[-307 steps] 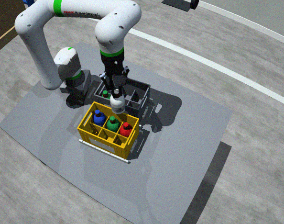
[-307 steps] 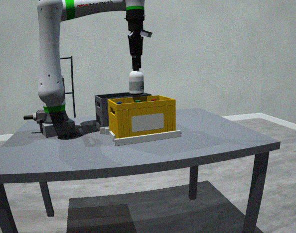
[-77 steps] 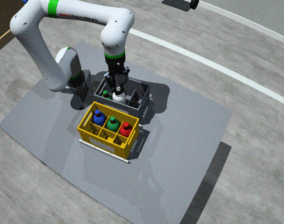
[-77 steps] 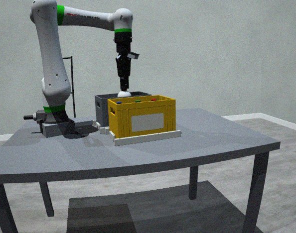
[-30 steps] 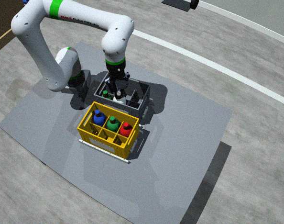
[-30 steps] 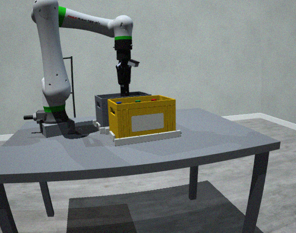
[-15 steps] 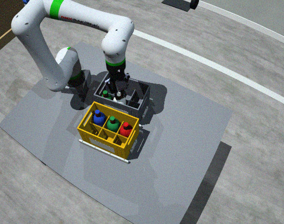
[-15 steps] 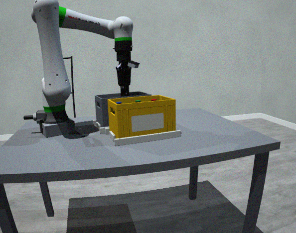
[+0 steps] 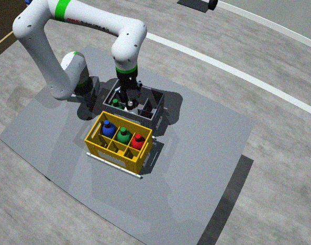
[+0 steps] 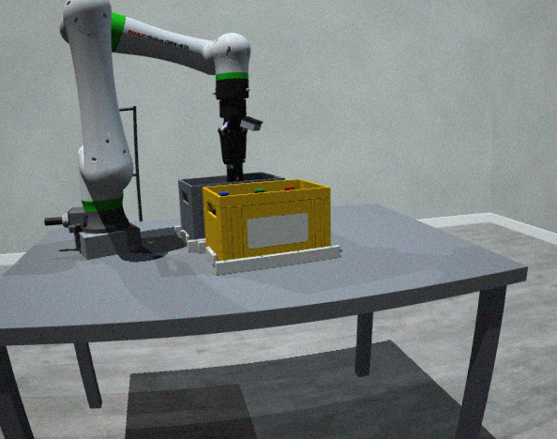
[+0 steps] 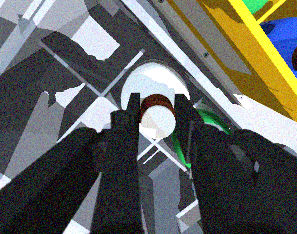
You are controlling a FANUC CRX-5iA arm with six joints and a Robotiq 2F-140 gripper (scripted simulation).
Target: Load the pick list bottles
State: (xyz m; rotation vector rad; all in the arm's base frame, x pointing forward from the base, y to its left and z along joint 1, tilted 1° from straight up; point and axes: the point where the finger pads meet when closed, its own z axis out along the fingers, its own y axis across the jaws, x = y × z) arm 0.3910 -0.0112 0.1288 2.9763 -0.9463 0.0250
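Now: hand 80 mm above the white-labelled bottle. The rest, counted from my hand: green bottle: 50 mm ahead, 130 mm to the right, 100 mm below; then blue bottle: 50 mm behind, 140 mm to the right, 100 mm below; then grey crate: 10 mm behind, 50 mm to the left, 110 mm below.
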